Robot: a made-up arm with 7 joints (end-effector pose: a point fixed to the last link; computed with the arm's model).
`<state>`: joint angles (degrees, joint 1 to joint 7).
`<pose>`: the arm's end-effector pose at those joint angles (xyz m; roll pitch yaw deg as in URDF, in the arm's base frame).
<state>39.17 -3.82 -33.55 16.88 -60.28 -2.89 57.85</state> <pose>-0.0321 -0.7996 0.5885 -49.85 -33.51 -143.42</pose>
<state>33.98 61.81 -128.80 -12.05 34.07 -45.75 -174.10</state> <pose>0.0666 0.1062 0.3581 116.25 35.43 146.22</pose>
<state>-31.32 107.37 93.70 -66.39 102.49 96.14 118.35</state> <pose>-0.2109 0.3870 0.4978 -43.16 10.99 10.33</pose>
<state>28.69 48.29 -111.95 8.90 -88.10 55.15 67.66</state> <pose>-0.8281 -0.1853 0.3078 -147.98 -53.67 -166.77</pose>
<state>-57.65 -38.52 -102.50 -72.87 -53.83 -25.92 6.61</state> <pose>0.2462 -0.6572 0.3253 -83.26 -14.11 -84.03</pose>
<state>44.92 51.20 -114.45 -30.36 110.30 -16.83 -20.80</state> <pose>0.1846 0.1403 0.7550 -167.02 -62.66 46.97</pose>
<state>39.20 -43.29 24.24 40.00 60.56 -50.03 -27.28</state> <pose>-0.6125 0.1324 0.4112 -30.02 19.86 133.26</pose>
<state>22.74 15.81 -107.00 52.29 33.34 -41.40 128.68</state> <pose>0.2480 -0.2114 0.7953 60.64 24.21 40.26</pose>
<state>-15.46 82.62 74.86 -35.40 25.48 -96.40 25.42</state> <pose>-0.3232 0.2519 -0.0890 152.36 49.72 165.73</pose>
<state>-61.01 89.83 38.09 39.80 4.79 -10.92 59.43</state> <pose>0.2372 0.1256 0.8940 88.39 -15.84 92.51</pose>
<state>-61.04 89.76 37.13 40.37 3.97 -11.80 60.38</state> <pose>0.2405 0.1188 0.8947 87.56 -14.65 91.00</pose>
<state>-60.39 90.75 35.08 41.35 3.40 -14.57 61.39</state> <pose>0.2567 0.1083 0.8867 87.44 -12.66 87.85</pose>
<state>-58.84 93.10 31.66 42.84 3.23 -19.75 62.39</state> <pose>0.2908 0.0914 0.8646 88.44 -9.51 82.72</pose>
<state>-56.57 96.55 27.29 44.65 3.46 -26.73 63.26</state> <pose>0.3393 0.0670 0.8256 90.58 -5.19 76.41</pose>
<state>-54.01 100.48 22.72 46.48 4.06 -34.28 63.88</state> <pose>0.3911 0.0380 0.7720 93.40 0.03 70.32</pose>
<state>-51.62 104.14 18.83 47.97 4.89 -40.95 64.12</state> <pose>0.4335 0.0117 0.7145 96.21 5.19 65.75</pose>
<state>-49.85 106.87 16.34 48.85 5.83 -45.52 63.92</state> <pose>0.4593 -0.0034 0.6686 98.40 8.96 63.35</pose>
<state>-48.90 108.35 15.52 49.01 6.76 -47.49 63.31</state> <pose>0.4692 -0.0036 0.6450 99.78 10.40 62.99</pose>
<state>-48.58 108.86 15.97 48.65 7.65 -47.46 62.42</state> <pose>0.4683 0.0079 0.6407 100.54 9.89 64.02</pose>
